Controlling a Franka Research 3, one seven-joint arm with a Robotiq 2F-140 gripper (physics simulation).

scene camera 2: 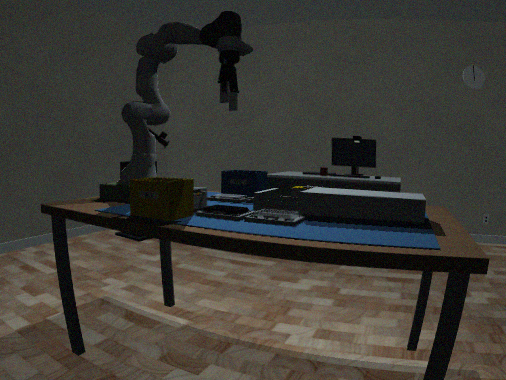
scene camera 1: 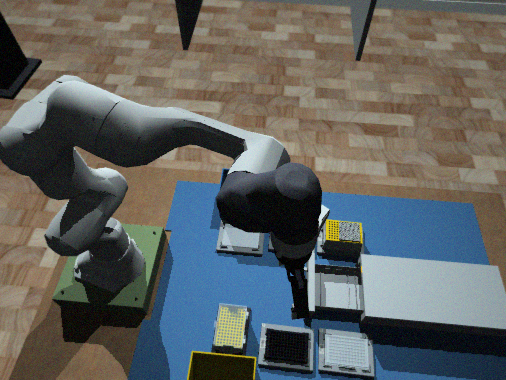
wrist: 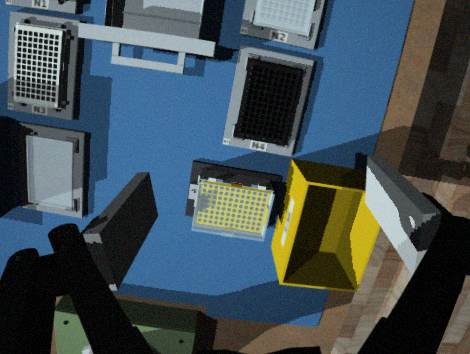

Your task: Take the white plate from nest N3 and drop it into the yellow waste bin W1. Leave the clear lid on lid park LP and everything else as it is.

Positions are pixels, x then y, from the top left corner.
Labels:
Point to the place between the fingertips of my gripper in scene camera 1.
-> At 291, 289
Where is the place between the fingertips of my gripper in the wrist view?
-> At 258, 187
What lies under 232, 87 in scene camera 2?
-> My gripper.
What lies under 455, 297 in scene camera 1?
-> A grey housing.

